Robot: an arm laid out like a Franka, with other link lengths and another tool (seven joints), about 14 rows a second.
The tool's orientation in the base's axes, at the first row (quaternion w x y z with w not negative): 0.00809, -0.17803, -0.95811, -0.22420
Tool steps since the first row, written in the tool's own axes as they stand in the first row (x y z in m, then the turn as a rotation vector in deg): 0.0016, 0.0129, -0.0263, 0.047, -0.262, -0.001; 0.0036, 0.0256, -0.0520, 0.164, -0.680, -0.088; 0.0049, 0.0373, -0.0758, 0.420, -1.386, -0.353; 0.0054, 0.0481, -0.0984, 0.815, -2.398, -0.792; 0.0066, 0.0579, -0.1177, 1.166, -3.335, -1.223; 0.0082, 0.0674, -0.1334, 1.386, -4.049, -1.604; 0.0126, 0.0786, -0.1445, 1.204, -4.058, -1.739; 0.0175, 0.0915, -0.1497, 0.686, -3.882, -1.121; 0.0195, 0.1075, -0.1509, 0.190, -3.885, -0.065; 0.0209, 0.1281, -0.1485, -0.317, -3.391, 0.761; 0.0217, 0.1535, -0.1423, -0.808, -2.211, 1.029; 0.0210, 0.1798, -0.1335, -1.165, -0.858, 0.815
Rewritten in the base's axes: 0.0013, 0.0000, 0.0293, -0.134, -0.204, -0.106; 0.0021, 0.0001, 0.0580, -0.394, -0.551, -0.195; 0.0034, 0.0001, 0.0846, -0.894, -1.170, -0.234; 0.0052, -0.0005, 0.1095, -1.641, -2.072, -0.233; 0.0062, -0.0003, 0.1312, -2.320, -2.924, -0.212; 0.0070, 0.0014, 0.1495, -2.797, -3.611, -0.153; 0.0060, 0.0075, 0.1647, -2.638, -3.739, -0.053; 0.0055, 0.0177, 0.1753, -2.053, -3.499, -0.583; 0.0091, 0.0312, 0.1834, -1.522, -3.212, -1.581; 0.0150, 0.0499, 0.1902, -0.823, -2.613, -2.162; 0.0234, 0.0741, 0.1955, 0.061, -1.676, -1.946; 0.0337, 0.0997, 0.1988, 0.848, -0.758, -1.210
